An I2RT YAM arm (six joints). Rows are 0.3 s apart.
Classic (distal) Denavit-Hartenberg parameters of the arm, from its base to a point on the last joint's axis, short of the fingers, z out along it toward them. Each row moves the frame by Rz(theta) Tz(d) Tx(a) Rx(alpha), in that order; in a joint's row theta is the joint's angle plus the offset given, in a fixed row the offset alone. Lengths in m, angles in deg.
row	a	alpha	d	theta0
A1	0.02	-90	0.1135	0
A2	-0.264	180	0	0
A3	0.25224	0	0	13.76
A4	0.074	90	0	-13.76
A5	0	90	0	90
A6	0	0	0.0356	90
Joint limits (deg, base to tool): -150..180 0..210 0..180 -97..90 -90..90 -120..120
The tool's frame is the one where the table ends.
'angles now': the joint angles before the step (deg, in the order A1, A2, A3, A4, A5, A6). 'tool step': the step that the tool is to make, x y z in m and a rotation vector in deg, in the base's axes. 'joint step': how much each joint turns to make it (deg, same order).
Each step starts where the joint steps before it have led.
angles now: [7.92, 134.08, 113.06, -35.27, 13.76, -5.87]
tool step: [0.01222, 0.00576, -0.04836, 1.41, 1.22, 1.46]
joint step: [0.31, 6.10, -0.03, 5.14, -1.94, -0.11]
